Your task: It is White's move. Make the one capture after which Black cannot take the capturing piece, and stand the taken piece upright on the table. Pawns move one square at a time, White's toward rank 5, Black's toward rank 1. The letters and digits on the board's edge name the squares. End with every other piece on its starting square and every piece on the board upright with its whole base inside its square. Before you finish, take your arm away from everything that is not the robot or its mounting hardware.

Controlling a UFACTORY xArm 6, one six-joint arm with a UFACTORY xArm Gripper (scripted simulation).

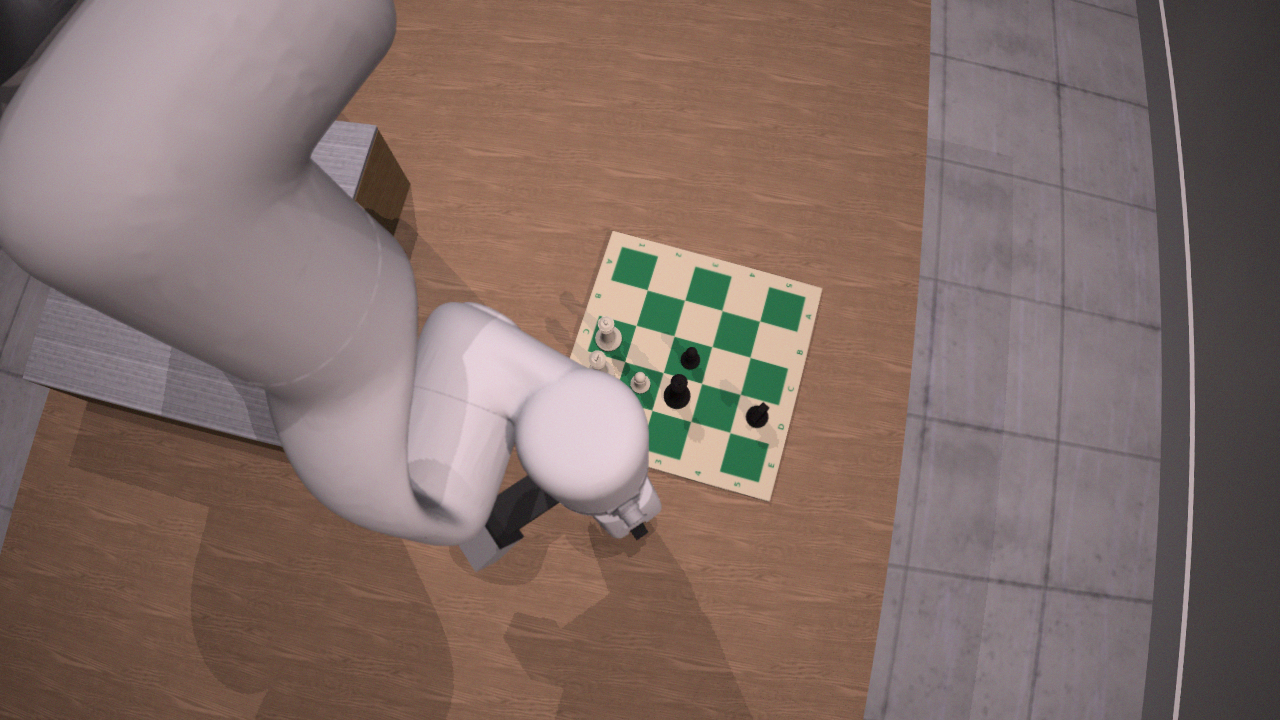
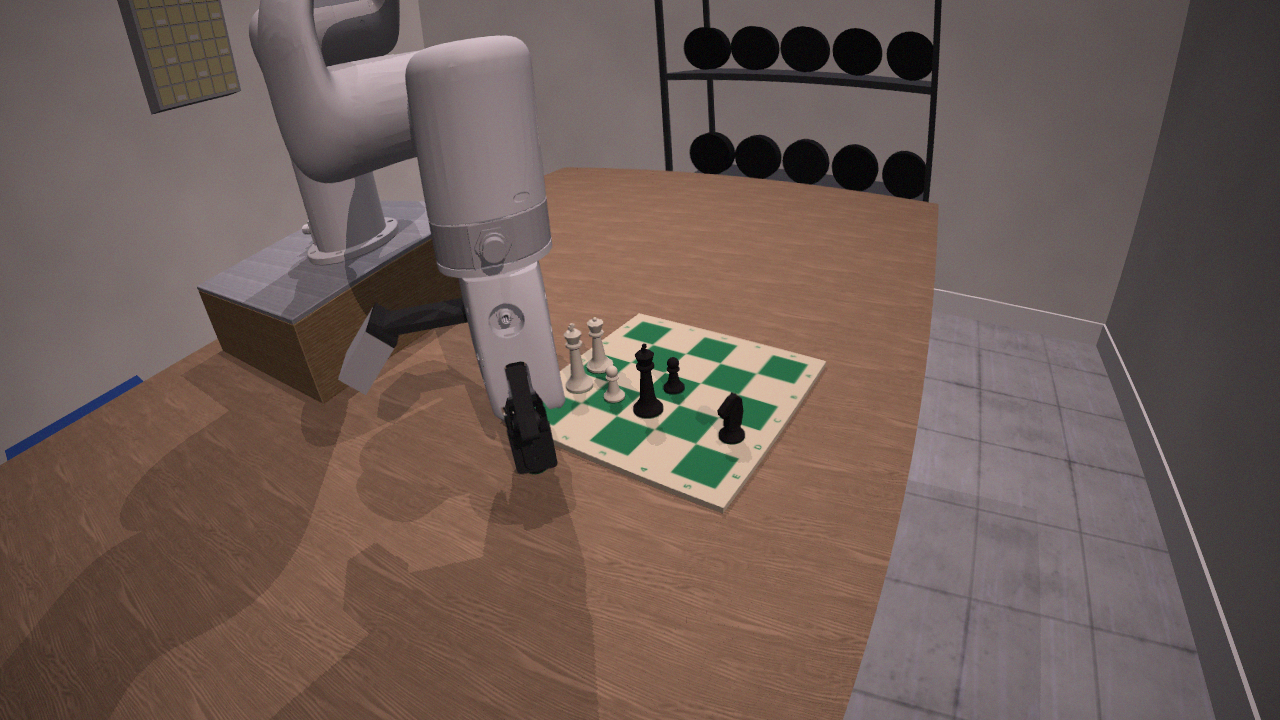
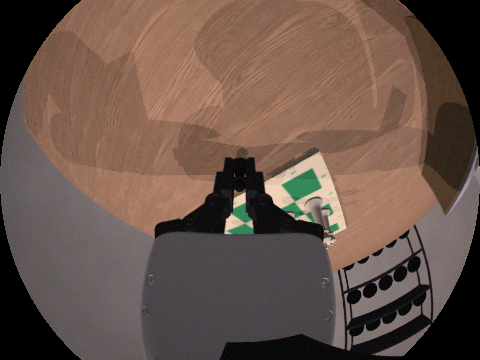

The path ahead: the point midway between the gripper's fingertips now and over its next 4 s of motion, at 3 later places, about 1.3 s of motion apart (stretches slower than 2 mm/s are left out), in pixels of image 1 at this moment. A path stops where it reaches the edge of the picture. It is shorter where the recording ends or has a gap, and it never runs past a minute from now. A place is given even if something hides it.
The gripper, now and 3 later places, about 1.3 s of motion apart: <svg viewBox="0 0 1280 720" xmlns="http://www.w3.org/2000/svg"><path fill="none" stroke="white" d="M607 487L605 479L601 316L601 307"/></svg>
